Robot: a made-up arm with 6 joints.
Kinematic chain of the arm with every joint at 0, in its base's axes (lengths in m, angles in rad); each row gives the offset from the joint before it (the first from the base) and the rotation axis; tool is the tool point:
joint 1: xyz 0 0 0.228 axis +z
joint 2: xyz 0 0 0 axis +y
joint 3: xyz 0 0 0.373 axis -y
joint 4: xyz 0 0 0 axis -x
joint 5: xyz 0.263 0 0 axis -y
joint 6: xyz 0 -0.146 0 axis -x
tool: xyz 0 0 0
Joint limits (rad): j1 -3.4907..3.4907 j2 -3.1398..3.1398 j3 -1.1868..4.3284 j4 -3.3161..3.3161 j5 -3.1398..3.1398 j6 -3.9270..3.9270
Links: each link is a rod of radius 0.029 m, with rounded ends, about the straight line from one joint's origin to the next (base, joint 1, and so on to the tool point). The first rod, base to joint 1, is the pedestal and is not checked.
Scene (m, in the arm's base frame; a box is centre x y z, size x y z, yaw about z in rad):
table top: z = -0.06
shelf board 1: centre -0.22 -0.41 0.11 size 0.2 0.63 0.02 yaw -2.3
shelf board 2: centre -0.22 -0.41 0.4 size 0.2 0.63 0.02 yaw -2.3
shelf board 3: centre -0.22 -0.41 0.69 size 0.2 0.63 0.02 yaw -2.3
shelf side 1: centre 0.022 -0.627 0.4 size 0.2 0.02 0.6 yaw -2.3
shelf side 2: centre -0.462 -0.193 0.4 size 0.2 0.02 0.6 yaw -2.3
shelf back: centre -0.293 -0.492 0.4 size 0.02 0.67 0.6 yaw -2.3
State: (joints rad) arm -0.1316 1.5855 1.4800 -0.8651 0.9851 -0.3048
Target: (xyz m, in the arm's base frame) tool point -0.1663 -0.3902 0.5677
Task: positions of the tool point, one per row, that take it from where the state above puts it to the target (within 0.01 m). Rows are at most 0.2 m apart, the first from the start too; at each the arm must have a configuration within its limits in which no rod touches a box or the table.
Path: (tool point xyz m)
1: 0.5866 -0.3024 0.2173
2: 0.5000 -0.4014 0.3527
3: 0.3628 -0.4479 0.4700
4: 0.2053 -0.4311 0.5510
5: 0.0610 -0.3584 0.5845
6: -0.0444 -0.2538 0.5677
7: -0.0891 -0.3252 0.5819
8: -0.1663 -0.3902 0.5677

